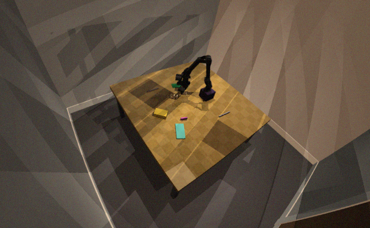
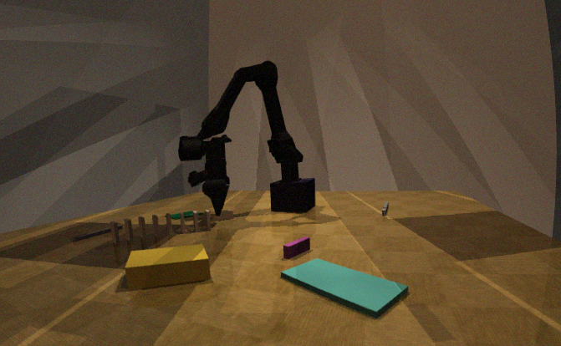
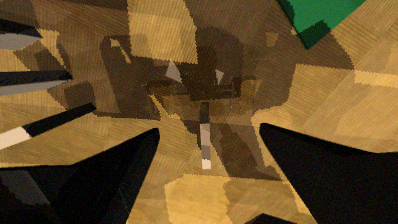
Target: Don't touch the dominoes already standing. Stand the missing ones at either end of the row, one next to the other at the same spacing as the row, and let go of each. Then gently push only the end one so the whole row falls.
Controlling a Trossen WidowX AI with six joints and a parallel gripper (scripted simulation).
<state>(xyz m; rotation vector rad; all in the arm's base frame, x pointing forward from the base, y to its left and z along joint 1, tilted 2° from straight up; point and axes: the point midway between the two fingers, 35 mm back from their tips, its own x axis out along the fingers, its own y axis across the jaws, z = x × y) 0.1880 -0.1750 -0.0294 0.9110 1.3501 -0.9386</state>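
Right now the purple block is 250 mm ahead of my gripper tip, 280 mm to the left of it and 10 mm below it. From my gripper tip the other things lie so: flat teal slab: 370 mm ahead, 360 mm to the left, 20 mm below; green flat piece: 30 mm behind, 140 mm to the right, 20 mm below; yellow block: 390 mm ahead, 100 mm to the left.
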